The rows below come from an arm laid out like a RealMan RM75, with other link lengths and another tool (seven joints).
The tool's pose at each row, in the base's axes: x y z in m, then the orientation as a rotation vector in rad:
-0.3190 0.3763 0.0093 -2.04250 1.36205 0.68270
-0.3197 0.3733 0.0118 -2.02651 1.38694 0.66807
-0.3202 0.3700 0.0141 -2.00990 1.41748 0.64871
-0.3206 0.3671 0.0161 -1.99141 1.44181 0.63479
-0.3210 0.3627 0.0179 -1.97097 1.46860 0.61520
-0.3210 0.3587 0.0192 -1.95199 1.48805 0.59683
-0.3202 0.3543 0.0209 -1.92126 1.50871 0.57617
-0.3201 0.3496 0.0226 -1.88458 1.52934 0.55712
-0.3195 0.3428 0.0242 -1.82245 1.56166 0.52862
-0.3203 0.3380 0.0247 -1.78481 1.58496 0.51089
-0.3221 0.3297 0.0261 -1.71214 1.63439 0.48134
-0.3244 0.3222 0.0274 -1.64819 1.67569 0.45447
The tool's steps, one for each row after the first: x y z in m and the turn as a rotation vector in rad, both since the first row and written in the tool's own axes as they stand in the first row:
-0.0001 0.0011 -0.0038 0.01593 0.00947 0.01659
0.0003 0.0022 -0.0077 0.03375 0.02357 0.03603
0.0006 0.0030 -0.0111 0.05064 0.03159 0.05324
0.0020 0.0044 -0.0155 0.07132 0.04266 0.07122
0.0036 0.0054 -0.0192 0.09134 0.05078 0.08428
0.0055 0.0057 -0.0236 0.12059 0.05494 0.10063
0.0073 0.0067 -0.0281 0.15299 0.05568 0.11919
0.0108 0.0080 -0.0341 0.20582 0.05467 0.15061
0.0132 0.0101 -0.0378 0.23690 0.05656 0.17262
0.0168 0.0140 -0.0445 0.29234 0.06111 0.22050
0.0199 0.0182 -0.0505 0.34095 0.06573 0.26203

